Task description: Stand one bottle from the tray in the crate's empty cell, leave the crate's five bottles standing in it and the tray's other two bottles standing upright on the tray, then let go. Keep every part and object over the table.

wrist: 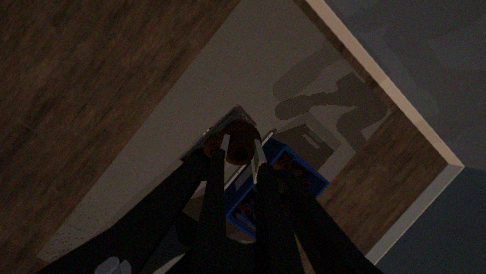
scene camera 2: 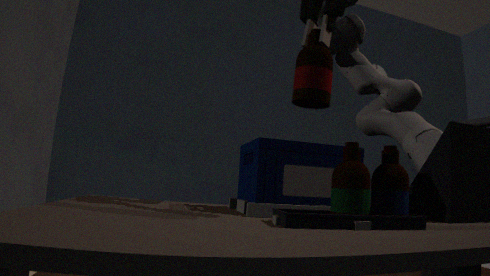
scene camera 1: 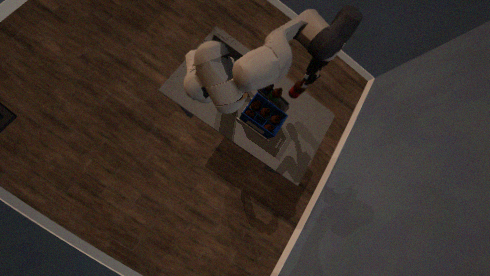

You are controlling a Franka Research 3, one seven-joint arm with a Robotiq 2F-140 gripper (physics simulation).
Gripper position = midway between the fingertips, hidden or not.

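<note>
The wrist view shows the gripper [wrist: 240, 145]. Scene camera 2 takes in a red-labelled bottle [scene camera 2: 312, 87], along with a green-labelled bottle [scene camera 2: 350, 192] and a blue-labelled bottle [scene camera 2: 390, 182].
</note>
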